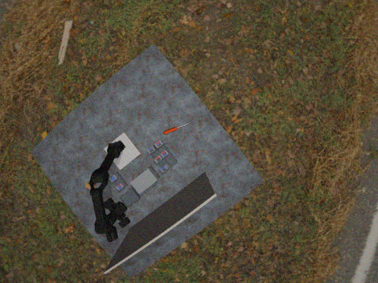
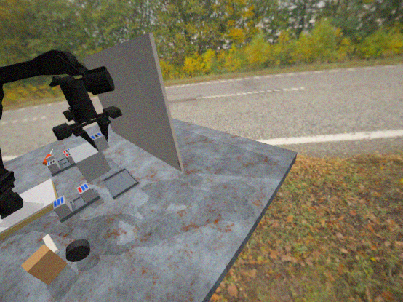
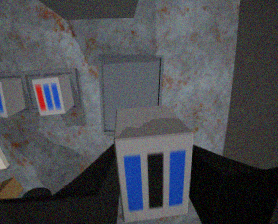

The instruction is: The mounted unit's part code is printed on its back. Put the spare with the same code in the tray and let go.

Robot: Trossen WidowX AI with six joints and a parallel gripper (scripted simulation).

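Now: gripper tip 17 cm above the flat grey tray. From my gripper tip the other things lie so: grey mounted unit: 21 cm to the left, 12 cm below, 3 cm behind; grey spare block: 2 cm above; upright panel: 20 cm ahead, 19 cm to the left, 6 cm above.
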